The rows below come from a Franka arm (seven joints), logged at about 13 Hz.
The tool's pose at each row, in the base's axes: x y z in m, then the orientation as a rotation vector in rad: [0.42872, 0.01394, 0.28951, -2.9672, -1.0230, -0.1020]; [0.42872, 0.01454, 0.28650, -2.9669, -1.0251, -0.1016]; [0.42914, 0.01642, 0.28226, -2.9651, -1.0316, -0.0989]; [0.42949, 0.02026, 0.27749, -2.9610, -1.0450, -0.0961]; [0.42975, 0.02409, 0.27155, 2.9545, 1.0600, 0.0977]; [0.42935, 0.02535, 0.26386, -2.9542, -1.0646, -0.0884]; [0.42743, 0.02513, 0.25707, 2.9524, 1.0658, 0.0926]
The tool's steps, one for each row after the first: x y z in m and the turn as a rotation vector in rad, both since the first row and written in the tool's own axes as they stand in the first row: [0.00018, -0.00053, 0.00302, -0.0002, -0.0004, -0.0013]; [0.00141, -0.00184, 0.00732, 0.0001, -0.0021, -0.0056]; [0.00375, -0.00474, 0.01218, 0.0005, -0.0038, -0.0146]; [0.00595, -0.00772, 0.01821, -0.0007, -0.0032, -0.0250]; [0.00593, -0.00911, 0.02589, 0.0026, -0.0083, -0.0278]; [0.00387, -0.01025, 0.03254, 0.0003, -0.0062, -0.0289]
